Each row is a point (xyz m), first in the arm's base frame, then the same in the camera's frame.
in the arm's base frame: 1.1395 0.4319 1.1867
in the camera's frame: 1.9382 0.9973 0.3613
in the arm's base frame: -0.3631 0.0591 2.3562
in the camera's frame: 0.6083 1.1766 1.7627
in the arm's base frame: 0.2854 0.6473 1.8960
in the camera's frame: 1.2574 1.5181 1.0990
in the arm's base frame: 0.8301 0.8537 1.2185
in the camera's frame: 1.7091 1.4676 0.3298
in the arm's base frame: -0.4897 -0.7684 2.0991
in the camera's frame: 0.3116 0.3534 1.7277
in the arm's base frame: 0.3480 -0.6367 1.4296
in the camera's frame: 1.0381 0.1768 0.9477
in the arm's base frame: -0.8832 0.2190 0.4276
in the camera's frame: -0.1895 1.0204 -0.0689
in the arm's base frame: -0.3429 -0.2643 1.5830
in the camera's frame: 0.4497 0.6988 1.0923
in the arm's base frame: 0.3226 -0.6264 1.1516
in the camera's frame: 0.9693 0.1326 0.6806
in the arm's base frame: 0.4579 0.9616 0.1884
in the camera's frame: 1.1946 1.4239 -0.6421
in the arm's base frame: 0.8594 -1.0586 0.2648
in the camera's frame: 1.2777 -0.5727 -0.1372
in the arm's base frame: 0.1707 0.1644 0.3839
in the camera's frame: 0.8207 0.7566 -0.2284
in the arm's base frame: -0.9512 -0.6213 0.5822
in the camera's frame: -0.3636 0.2611 0.2885
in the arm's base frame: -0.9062 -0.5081 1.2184
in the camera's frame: -0.1973 0.4959 0.8689
